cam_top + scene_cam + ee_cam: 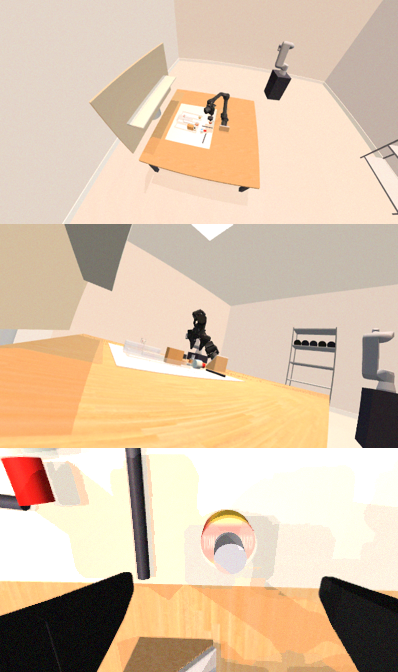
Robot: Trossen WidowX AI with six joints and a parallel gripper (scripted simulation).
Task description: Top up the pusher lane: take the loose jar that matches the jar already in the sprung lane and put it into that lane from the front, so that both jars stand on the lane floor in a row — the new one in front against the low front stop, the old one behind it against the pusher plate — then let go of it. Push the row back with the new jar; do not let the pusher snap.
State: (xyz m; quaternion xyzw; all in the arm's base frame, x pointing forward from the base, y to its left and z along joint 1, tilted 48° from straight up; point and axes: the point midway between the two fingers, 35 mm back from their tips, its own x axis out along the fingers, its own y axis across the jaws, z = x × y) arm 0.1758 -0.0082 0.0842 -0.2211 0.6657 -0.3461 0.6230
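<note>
The brown box lies 24 cm ahead of my gripper tip, 12 cm to the left of it and 6 cm below it. From my gripper tip the other things lie so: sprung lane unit: 31 cm ahead, 8 cm below, 1 cm to the right.
</note>
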